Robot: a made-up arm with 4 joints.
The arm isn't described. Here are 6 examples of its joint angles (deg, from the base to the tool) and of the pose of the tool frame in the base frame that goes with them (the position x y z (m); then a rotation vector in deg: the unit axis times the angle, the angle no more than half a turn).
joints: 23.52 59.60 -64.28 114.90
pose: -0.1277 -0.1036 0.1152 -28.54 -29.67 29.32
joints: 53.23 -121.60 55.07 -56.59
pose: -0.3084 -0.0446 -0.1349 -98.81 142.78 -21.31
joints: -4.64 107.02 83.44 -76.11
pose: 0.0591 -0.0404 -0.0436 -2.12 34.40 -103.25
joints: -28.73 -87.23 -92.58 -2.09
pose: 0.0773 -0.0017 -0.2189 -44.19 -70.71 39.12
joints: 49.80 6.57 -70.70 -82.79
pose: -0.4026 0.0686 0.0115 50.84 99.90 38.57
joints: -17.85 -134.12 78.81 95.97
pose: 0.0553 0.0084 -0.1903 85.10 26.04 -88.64
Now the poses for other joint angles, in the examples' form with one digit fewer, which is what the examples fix.
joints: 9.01 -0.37 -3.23 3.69
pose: -0.171 -0.088 -0.021 -43.5 20.2 130.5
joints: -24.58 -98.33 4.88 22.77
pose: 0.065 -0.026 -0.178 -142.3 -72.8 72.8
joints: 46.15 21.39 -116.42 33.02
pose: -0.315 0.033 0.045 -28.6 36.6 -15.6
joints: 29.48 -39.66 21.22 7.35
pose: -0.267 -0.045 -0.087 -81.2 26.0 117.7
